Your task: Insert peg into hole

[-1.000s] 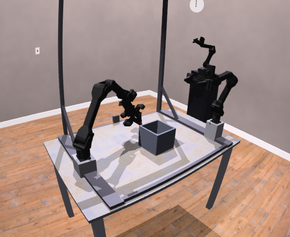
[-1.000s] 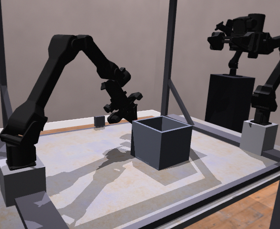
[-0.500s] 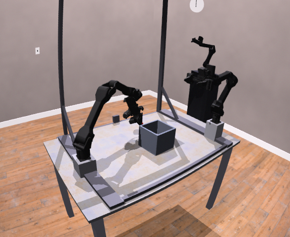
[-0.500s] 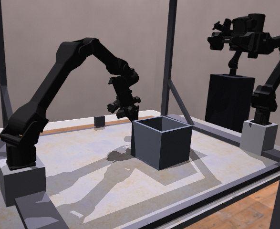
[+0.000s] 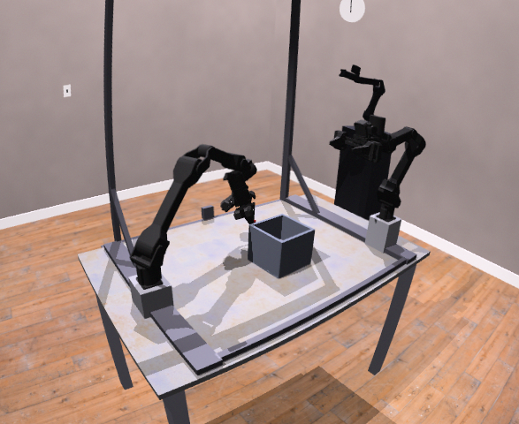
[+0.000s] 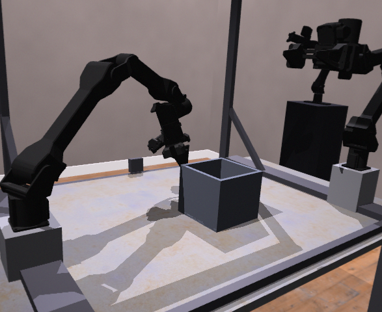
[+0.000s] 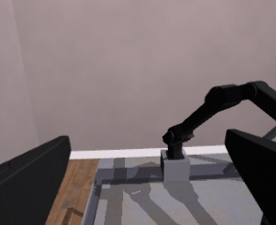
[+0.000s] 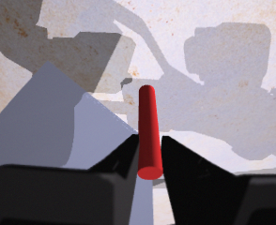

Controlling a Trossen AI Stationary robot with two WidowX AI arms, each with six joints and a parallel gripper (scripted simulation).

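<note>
Now: the red peg 10 mm ahead of my right hand, 10 mm to the left of it and 50 mm below it. The rest, counted from my right hand: plate 150 mm ahead, 50 mm to the left, 80 mm below.
</note>
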